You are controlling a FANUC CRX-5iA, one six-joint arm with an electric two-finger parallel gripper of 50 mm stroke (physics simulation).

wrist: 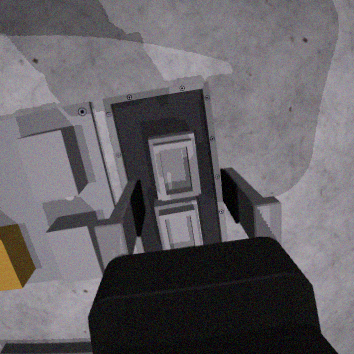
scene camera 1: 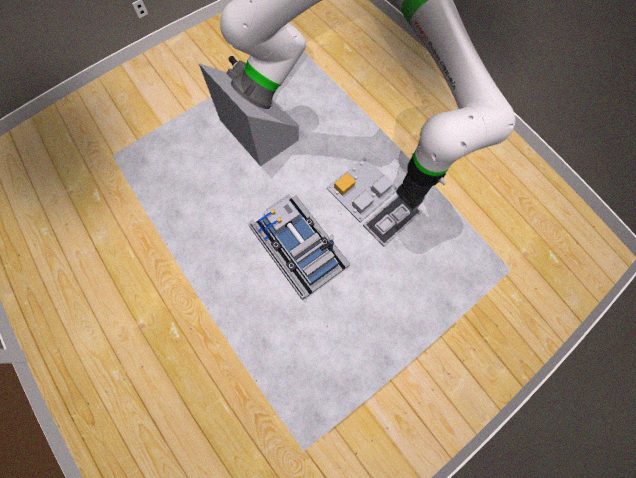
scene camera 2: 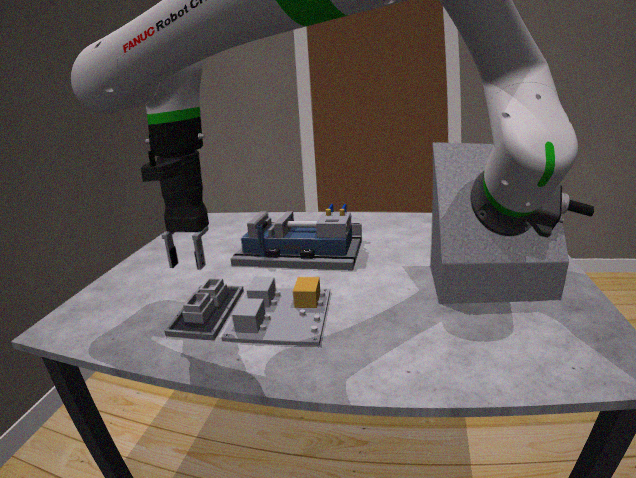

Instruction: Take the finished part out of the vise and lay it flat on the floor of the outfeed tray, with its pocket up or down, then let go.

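Pixels of known places: gripper, between the fingertips: (wrist: pixel 181 190) (scene camera 1: pixel 408 201) (scene camera 2: pixel 187 266); arm's base, origin of its link: (scene camera 1: pixel 250 94) (scene camera 2: pixel 504 201).
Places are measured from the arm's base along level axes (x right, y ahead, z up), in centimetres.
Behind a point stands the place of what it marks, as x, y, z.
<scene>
Two grey parts lie flat in the dark outfeed tray (scene camera 1: pixel 384 239) @[-16.4, 60.9, -17.5] (scene camera 2: pixel 191 335) @[-32.4, 53.5, -17.3] (wrist: pixel 213 150) @[-26.8, 60.1, -16.8], pockets up, end to end. The part farther from the vise (scene camera 1: pixel 400 211) @[-26.0, 55.7, -15.4] (scene camera 2: pixel 199 307) @[-27.6, 54.1, -14.3] (wrist: pixel 174 167) @[-25.3, 56.1, -15.4] and the part nearer it (scene camera 1: pixel 385 223) @[-19.0, 56.7, -15.4] (scene camera 2: pixel 213 290) @[-21.0, 55.0, -14.1] (wrist: pixel 180 227) @[-19.0, 57.0, -15.4] both rest inside the rim. Whether they touch is unclear. My gripper (scene camera 2: pixel 186 266) @[-26.1, 56.1, -6.8] (wrist: pixel 181 190) @[-26.1, 56.1, -6.8] is open and empty, its fingertips above the tray and clear of both parts. Its fingers are hidden in scene camera 1. The blue and grey vise (scene camera 1: pixel 306 245) @[8.6, 52.0, -8.4] (scene camera 2: pixel 298 246) @[3.7, 46.3, -13.9] shows no part between its jaws.
Beside the tray, a plate (scene camera 1: pixel 370 174) @[-25.6, 38.1, -17.2] (scene camera 2: pixel 287 328) @[-25.3, 37.7, -17.3] carries two plain grey blocks (scene camera 1: pixel 362 201) @[-16.0, 46.7, -13.7] (scene camera 2: pixel 248 314) @[-28.0, 43.4, -13.7] (wrist: pixel 75 245) @[-17.8, 46.7, -13.7] and an orange block (scene camera 1: pixel 344 182) @[-14.5, 37.7, -13.7] (scene camera 2: pixel 306 291) @[-17.7, 36.7, -13.8] (wrist: pixel 10 260) @[-15.7, 39.6, -13.8]. The robot's grey pedestal (scene camera 1: pixel 257 128) @[4.6, 15.1, 2.5] (scene camera 2: pixel 498 282) @[-8.7, 1.0, -13.7] stands on the same table.
</scene>
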